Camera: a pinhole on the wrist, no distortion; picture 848 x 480 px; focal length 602.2 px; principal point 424.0 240.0 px. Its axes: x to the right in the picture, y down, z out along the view. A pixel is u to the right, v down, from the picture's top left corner.
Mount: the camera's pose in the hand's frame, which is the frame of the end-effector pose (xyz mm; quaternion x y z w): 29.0 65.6 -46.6 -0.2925 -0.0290 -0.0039 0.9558
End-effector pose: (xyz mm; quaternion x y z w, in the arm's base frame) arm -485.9 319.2 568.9 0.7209 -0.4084 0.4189 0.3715
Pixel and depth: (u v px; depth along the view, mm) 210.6 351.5 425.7
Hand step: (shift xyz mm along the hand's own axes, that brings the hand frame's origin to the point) -142.3 367.6 252.8
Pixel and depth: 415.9 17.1 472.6
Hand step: -6.7 184.9 441.7
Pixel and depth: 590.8 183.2 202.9
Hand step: 73.9 163.8 135.2
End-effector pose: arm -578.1 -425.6 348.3 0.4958 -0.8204 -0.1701 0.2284
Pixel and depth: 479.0 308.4 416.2
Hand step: 46.0 338.0 273.5
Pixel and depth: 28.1 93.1 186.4
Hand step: -104.4 131.0 125.9
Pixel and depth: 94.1 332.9 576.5
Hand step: -314.8 458.8 362.3
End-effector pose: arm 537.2 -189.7 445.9 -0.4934 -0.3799 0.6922 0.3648
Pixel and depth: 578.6 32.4 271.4
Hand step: 81.8 140.5 234.2
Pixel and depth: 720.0 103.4 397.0
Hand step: 200.5 214.9 343.4
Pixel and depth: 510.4 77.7 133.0
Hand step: 40.1 110.5 84.6
